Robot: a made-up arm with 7 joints. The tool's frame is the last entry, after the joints.
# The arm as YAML. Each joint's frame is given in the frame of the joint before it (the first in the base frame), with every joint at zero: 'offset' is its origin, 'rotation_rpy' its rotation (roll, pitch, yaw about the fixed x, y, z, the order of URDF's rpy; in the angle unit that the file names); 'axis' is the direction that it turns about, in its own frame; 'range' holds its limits. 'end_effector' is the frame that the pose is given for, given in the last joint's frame.
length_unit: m
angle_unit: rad
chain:
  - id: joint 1
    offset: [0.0, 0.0, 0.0]
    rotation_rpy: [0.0, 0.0, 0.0]
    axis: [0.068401, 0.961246, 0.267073]
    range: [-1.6, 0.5]
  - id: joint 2
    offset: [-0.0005, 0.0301, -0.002]
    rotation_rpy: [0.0, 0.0, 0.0]
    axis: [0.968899, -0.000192, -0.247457]
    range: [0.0, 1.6]
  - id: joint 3
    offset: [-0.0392, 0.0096, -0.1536]
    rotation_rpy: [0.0, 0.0, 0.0]
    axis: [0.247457, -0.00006, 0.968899]
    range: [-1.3, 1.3]
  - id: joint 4
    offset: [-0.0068, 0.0, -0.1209]
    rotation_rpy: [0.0, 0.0, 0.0]
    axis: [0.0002, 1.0, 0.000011]
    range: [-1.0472, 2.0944]
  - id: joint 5
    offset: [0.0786, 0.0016, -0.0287]
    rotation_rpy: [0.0, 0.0, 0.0]
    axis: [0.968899, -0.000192, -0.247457]
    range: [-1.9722, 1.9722]
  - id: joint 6
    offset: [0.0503, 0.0, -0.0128]
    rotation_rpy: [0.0, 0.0, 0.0]
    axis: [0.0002, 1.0, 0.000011]
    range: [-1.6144, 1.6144]
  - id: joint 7
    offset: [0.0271, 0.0, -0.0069]
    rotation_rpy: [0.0, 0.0, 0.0]
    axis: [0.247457, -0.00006, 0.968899]
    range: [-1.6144, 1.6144]
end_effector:
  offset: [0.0, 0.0, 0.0]
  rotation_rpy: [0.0, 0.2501, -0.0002]
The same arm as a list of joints. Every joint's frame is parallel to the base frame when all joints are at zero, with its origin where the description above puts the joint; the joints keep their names.
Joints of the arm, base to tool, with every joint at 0 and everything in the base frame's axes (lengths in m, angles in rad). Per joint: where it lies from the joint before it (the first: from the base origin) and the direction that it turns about. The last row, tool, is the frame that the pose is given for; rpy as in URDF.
joint 1: axis 0.068403 0.961235 0.26711 offset 0 0 0
joint 2: axis 0.968889 -0.0002 -0.247497 offset -0.0005 0.0301 -0.002
joint 3: axis 0.247497 -0.0001 0.968889 offset -0.0392 0.0096 -0.1536
joint 4: axis 0.0002 1 0 offset -0.0068 0 -0.1209
joint 5: axis 0.968889 -0.0002 -0.247497 offset 0.0786 0.0016 -0.0287
joint 6: axis 0.0002 1 0 offset 0.0503 0 -0.0128
joint 7: axis 0.247497 -0.0001 0.968889 offset 0.0271 0 -0.0069
tool: offset 0 0 0 rpy 0 0.2501 -0.0002
Joint limits (rad, base to tool): -1.6..0.5 0..1.6 -1.3..1.3 -1.0472..2.0944 -1.9722..1.9722 -1.6144..1.6144 -1.6144..1.6144

